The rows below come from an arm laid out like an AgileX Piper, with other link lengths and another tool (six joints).
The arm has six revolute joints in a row. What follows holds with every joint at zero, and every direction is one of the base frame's. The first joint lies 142.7 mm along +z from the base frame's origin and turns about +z. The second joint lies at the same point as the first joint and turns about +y. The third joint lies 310.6 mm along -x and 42.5 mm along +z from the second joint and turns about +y. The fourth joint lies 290 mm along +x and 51.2 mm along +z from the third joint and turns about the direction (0.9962, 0, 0.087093). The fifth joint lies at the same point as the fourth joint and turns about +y. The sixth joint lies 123.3 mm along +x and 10.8 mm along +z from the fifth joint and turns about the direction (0.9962, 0, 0.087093). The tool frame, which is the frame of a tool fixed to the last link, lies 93.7 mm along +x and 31 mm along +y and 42.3 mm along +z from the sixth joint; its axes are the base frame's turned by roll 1.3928, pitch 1.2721 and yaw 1.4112 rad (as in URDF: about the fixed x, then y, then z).
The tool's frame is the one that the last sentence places.
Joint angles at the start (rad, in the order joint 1, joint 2, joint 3, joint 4, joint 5, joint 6): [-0.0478, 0.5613, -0.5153, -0.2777, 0.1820, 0.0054]
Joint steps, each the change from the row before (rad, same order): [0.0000, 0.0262, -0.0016, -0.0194, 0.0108, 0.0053]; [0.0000, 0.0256, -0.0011, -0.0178, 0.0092, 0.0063]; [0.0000, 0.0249, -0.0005, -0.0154, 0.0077, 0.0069]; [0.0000, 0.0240, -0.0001, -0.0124, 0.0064, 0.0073]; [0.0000, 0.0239, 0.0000, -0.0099, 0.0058, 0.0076]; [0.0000, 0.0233, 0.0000, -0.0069, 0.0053, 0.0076]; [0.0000, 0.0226, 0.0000, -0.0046, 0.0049, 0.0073]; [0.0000, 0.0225, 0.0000, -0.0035, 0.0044, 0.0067]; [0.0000, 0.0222, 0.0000, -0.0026, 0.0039, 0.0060]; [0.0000, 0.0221, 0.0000, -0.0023, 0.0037, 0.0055]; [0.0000, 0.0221, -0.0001, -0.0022, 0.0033, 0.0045]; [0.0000, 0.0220, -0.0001, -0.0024, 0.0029, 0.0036]
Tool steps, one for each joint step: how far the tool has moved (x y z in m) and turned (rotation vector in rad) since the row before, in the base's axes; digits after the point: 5 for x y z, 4 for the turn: [0.00593, -0.00141, -0.00911, -0.0124, 0.0353, -0.0044]; [0.00553, -0.00136, -0.00889, -0.0100, 0.0334, -0.0040]; [0.00513, -0.00127, -0.00870, -0.0072, 0.0316, -0.0036]; [0.00473, -0.00114, -0.00838, -0.0040, 0.0297, -0.0033]; [0.00450, -0.00106, -0.00830, -0.0013, 0.0289, -0.0034]; [0.00419, -0.00095, -0.00803, 0.0015, 0.0276, -0.0035]; [0.00387, -0.00086, -0.00778, 0.0034, 0.0265, -0.0036]; [0.00368, -0.00077, -0.00773, 0.0038, 0.0259, -0.0034]; [0.00346, -0.00069, -0.00762, 0.0040, 0.0252, -0.0032]; [0.00327, -0.00065, -0.00763, 0.0037, 0.0249, -0.0031]; [0.00311, -0.00059, -0.00760, 0.0028, 0.0246, -0.0026]; [0.00293, -0.00053, -0.00758, 0.0018, 0.0242, -0.0021]
